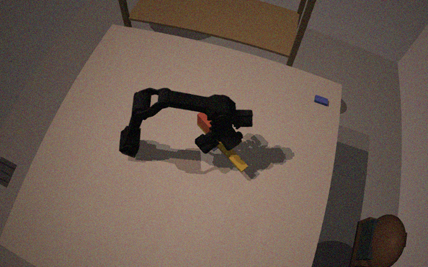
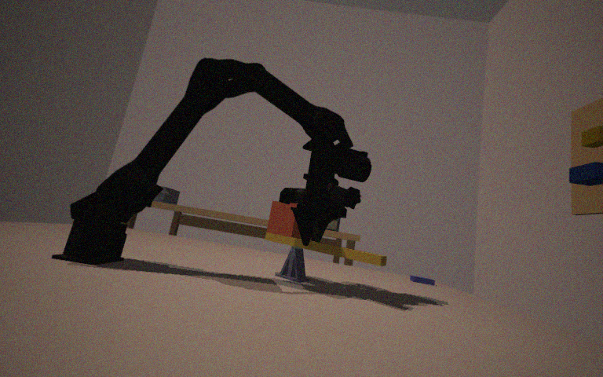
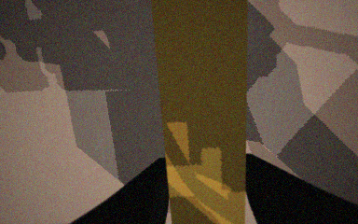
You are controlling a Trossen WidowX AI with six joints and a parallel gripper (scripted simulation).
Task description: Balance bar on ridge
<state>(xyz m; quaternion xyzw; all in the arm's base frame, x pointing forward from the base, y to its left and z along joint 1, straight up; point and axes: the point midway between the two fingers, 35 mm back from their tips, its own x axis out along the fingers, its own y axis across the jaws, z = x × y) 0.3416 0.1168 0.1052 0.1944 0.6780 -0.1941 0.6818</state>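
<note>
My gripper tip is 3 cm past the small grey ridge, 2 cm to the right of it and 4 cm above it. Round my gripper tip: small blue block (40 cm ahead, 38 cm to the left, 6 cm below).
</note>
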